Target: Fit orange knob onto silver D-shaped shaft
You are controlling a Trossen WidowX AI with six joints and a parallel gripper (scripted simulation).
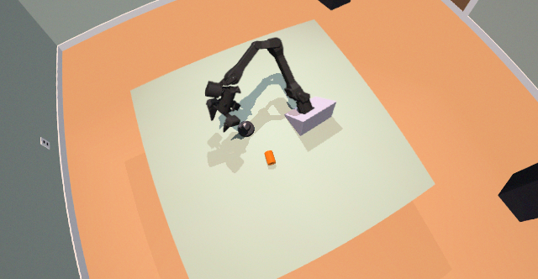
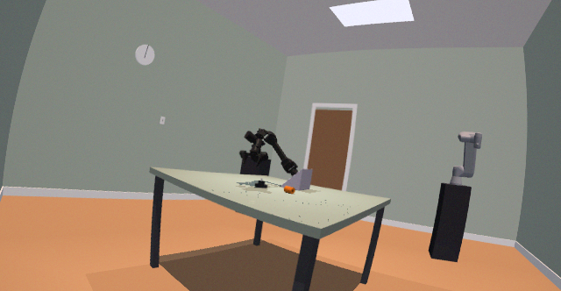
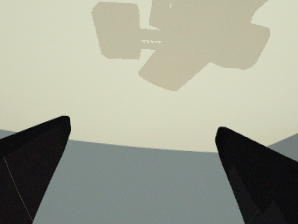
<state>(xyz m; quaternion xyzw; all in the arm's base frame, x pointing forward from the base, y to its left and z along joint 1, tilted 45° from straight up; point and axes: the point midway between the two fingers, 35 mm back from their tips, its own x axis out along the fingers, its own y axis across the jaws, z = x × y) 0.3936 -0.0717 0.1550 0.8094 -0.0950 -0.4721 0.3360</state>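
Right now the orange knob is 14 cm behind my gripper tip, 22 cm to the left of it and 12 cm below it. Round my gripper tip: dark round pedestal 12 cm behind, 3 cm to the left, 11 cm below.
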